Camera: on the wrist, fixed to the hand. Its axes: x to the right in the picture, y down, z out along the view.
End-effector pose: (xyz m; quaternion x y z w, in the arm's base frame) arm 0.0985 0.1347 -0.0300 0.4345 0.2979 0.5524 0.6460
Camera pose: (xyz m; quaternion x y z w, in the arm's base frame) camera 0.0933 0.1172 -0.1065 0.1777 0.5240 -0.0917 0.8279
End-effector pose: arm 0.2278 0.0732 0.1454 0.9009 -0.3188 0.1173 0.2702
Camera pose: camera 0.2490 0.1485 0.1370 0.8916 0.3900 -0.1213 0.1956
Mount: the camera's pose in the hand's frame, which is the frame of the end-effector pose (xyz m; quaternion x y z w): -0.0254 -0.0660 -0.0345 0.0718 -0.0461 -0.6913 0.7175
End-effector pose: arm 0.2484 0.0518 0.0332 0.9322 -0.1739 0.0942 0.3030
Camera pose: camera 0.2477 0.1291 0.0185 0.8152 0.5125 -0.1724 0.2076
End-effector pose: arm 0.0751 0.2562 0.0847 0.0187 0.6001 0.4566 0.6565
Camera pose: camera 0.0889 0.1839 0.0569 -0.3333 0.4460 -0.1702 0.8130
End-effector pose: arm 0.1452 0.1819 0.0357 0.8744 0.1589 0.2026 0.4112
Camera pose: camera 0.0991 0.2335 -0.0017 0.5564 0.7141 -0.1906 0.3796
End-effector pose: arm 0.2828 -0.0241 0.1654 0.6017 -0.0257 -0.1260 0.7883
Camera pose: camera 0.2538 -0.0019 0.0957 0.5003 0.3521 -0.6613 0.4341
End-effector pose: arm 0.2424 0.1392 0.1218 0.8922 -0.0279 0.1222 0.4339
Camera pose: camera 0.2214 0.2058 0.0855 0.6962 0.5855 -0.2514 0.3305
